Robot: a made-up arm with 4 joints. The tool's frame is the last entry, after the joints. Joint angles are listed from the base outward.
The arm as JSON. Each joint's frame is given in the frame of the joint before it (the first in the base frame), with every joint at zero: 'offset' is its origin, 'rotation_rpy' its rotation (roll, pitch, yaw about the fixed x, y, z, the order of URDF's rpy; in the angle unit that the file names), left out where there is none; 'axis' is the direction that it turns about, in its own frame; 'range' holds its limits. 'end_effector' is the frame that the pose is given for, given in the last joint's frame.
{
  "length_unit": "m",
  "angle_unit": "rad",
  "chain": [
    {
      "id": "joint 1",
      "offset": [
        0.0,
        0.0,
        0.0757
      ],
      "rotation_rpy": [
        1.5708,
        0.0,
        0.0
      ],
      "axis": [
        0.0,
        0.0,
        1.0
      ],
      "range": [
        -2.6,
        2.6
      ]
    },
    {
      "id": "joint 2",
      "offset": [
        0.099,
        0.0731,
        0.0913
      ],
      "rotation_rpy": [
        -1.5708,
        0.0,
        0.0
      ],
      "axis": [
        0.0,
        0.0,
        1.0
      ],
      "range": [
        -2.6,
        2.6
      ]
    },
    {
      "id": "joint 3",
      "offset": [
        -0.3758,
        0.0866,
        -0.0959
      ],
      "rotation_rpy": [
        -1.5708,
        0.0,
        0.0
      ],
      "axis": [
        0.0,
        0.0,
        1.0
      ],
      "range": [
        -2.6,
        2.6
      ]
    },
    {
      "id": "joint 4",
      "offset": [
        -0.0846,
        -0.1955,
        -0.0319
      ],
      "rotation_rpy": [
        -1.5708,
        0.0,
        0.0
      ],
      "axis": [
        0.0,
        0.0,
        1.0
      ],
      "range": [
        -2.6,
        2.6
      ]
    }
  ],
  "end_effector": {
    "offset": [
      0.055,
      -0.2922,
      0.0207
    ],
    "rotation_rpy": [
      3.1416,
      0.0,
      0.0
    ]
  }
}
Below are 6 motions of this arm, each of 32 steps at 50 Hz.
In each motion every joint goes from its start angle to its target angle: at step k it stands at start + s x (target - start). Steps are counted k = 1, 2, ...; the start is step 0. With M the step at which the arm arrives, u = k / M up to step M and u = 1 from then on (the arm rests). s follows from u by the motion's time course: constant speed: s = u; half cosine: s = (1 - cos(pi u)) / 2; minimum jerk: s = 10 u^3 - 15 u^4 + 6 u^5.
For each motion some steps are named. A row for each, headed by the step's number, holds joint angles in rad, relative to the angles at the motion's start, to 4 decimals.
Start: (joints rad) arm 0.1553 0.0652 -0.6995 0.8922
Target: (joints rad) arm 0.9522 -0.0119 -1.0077 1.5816
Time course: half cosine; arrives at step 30
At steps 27, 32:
27: 0.7774 -0.0752 -0.3007 0.6725
32: 0.7969 -0.0771 -0.3082 0.6894

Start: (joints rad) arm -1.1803 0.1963 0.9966 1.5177
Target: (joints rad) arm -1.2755 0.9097 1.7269 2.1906
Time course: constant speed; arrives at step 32
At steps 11, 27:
11: -0.0327 0.2452 0.2510 0.2313
27: -0.0803 0.6019 0.6162 0.5678

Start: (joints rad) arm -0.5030 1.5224 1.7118 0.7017
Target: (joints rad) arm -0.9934 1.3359 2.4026 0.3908
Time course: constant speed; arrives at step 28
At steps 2, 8, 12, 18, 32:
2: -0.0350 -0.0133 0.0493 -0.0222
8: -0.1401 -0.0533 0.1974 -0.0888
12: -0.2102 -0.0799 0.2961 -0.1332
18: -0.3153 -0.1199 0.4441 -0.1999
32: -0.4904 -0.1865 0.6908 -0.3109

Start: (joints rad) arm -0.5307 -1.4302 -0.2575 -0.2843
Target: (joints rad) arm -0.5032 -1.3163 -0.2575 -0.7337
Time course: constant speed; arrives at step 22
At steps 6, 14, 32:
6: 0.0075 0.0311 0.0000 -0.1226
14: 0.0175 0.0725 0.0000 -0.2860
32: 0.0275 0.1139 0.0000 -0.4494

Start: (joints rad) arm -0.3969 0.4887 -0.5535 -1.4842
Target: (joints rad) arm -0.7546 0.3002 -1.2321 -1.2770
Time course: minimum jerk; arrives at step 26
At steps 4, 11, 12, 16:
4: -0.0102 -0.0054 -0.0194 0.0059
11: -0.1281 -0.0675 -0.2430 0.0742
12: -0.1532 -0.0807 -0.2906 0.0887
16: -0.2535 -0.1336 -0.4810 0.1469

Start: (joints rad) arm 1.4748 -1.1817 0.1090 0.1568
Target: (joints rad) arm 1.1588 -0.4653 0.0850 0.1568
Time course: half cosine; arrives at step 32
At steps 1, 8, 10, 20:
1: -0.0008 0.0017 -0.0001 0.0000
8: -0.0463 0.1049 -0.0035 0.0000
10: -0.0702 0.1592 -0.0053 0.0000
20: -0.2185 0.4953 -0.0166 0.0000

